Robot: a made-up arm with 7 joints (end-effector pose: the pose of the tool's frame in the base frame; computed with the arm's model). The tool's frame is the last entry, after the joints.
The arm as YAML. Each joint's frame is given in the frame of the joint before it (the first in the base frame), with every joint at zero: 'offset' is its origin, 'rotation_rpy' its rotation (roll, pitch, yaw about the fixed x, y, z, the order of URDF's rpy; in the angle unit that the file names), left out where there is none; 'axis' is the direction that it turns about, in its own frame. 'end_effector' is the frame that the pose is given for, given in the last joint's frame.
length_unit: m
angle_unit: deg
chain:
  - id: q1
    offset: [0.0, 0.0, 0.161]
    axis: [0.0, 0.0, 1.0]
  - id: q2
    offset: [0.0, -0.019, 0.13]
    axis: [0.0, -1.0, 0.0]
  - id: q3
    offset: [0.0, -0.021, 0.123]
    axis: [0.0, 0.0, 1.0]
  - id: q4
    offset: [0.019, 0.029, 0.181]
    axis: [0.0, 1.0, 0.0]
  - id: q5
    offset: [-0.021, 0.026, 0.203]
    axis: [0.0, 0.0, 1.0]
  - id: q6
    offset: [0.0, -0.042, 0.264]
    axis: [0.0, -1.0, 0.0]
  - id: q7
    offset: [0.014, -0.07, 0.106]
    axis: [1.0, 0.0, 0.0]
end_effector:
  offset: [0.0, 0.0, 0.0]
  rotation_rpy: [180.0, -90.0, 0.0]
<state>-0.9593 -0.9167 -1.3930 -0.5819 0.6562 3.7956 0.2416</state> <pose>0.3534 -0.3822 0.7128 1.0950 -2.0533 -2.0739</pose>
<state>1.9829 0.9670 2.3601 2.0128 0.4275 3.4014 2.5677</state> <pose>-0.1180 -0.2819 0.1881 0.3155 1.1554 -2.6303</pose>
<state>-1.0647 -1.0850 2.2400 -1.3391 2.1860 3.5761 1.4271</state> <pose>-0.1289 -0.5611 0.4189 -2.0562 0.3746 -1.9941</pose>
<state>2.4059 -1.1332 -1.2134 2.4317 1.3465 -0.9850 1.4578</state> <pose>0.2074 0.1500 0.0336 1.2727 -1.1223 -1.0455</pose>
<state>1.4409 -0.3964 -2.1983 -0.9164 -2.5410 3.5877 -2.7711</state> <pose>-0.0992 0.4654 0.5778 1.5454 0.3902 2.1321</pose>
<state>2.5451 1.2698 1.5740 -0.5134 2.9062 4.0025 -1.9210</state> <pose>0.6763 -0.1356 0.3001 0.3678 -1.5139 0.5526</pose>
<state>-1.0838 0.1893 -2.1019 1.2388 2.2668 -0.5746 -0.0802</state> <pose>-0.6267 -0.0994 0.7234 1.1402 -1.0681 2.6911</pose>
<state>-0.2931 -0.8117 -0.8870 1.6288 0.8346 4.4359 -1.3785</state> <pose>0.2140 -0.4243 0.1663 -0.7749 -0.0754 0.2449</pose>
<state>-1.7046 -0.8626 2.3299 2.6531 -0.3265 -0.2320 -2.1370</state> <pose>0.2548 0.2159 0.2933 0.0608 -2.5609 0.4399</pose>
